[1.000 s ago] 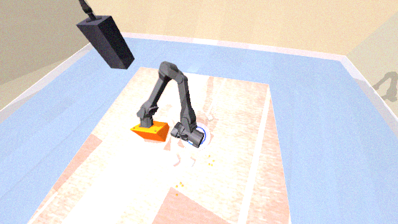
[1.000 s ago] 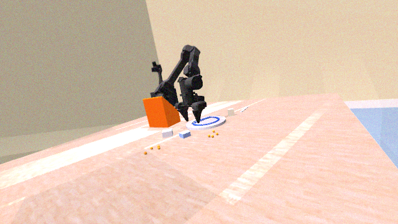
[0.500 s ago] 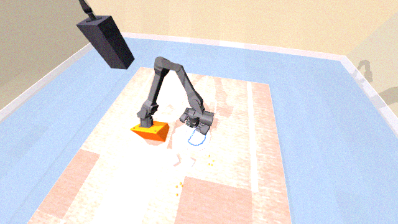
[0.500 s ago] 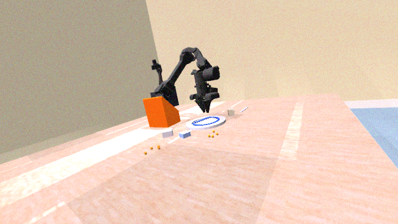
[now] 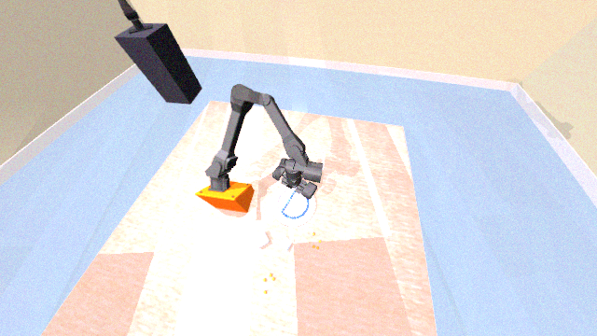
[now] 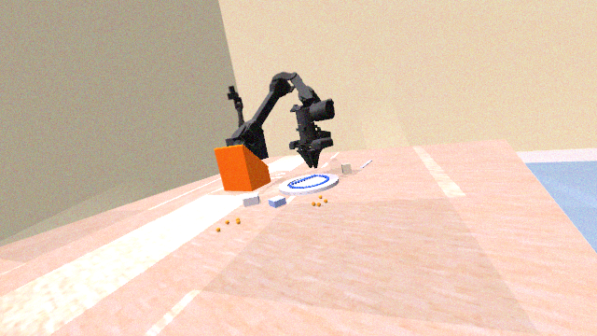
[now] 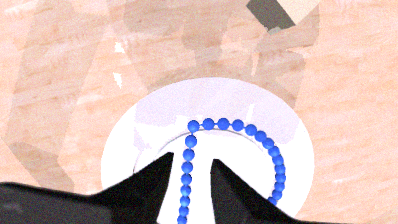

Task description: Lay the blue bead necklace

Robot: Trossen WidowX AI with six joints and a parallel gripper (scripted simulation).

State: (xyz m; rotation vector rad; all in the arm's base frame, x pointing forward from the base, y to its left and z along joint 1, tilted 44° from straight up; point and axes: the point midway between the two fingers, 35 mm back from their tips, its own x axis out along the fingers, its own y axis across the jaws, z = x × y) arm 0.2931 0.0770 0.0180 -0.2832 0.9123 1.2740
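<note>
Now: gripper tip 5 cm to the left of the round white bead board and 4 cm above it. The rest, counted from my gripper tip: white stick (12 cm ahead, 21 cm to the left, 4 cm below); then light blue cube (22 cm to the right, 4 cm below); then beige cube (9 cm ahead, 8 cm to the left, 3 cm below).
</note>
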